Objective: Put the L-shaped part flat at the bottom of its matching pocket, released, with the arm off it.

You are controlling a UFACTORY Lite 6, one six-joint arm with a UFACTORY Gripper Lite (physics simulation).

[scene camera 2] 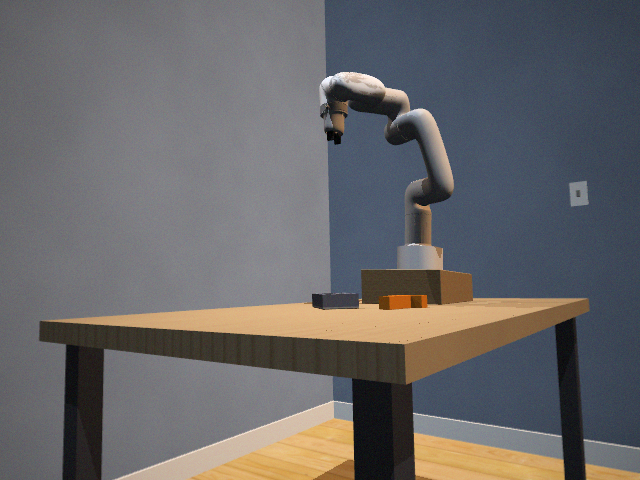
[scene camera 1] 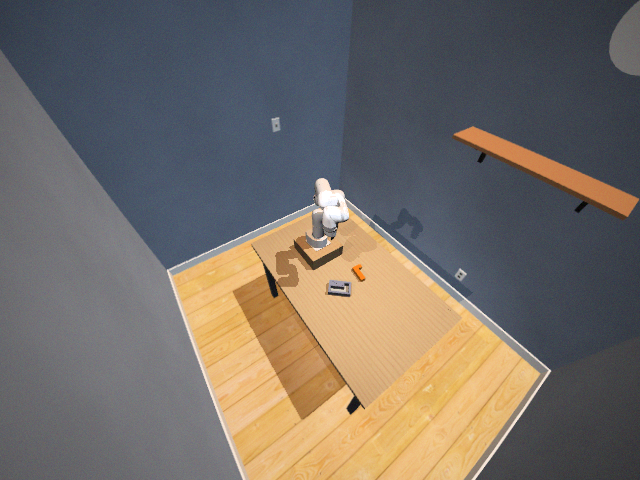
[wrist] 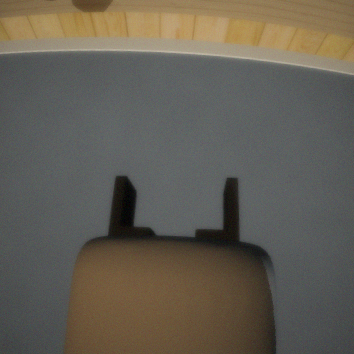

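Observation:
The orange L-shaped part lies on the table top, beside and apart from the grey block with the pocket. In the scene camera 1 view the pocket opens upward in the block; its exact outline is too small to tell. My gripper is open and empty, high above the table and well away from the part. The part and the block do not show in the wrist view.
The arm's base stands on a wooden plinth at one end of the table, near the part and the block. Walls stand beyond the table. A wooden shelf is fixed to one wall.

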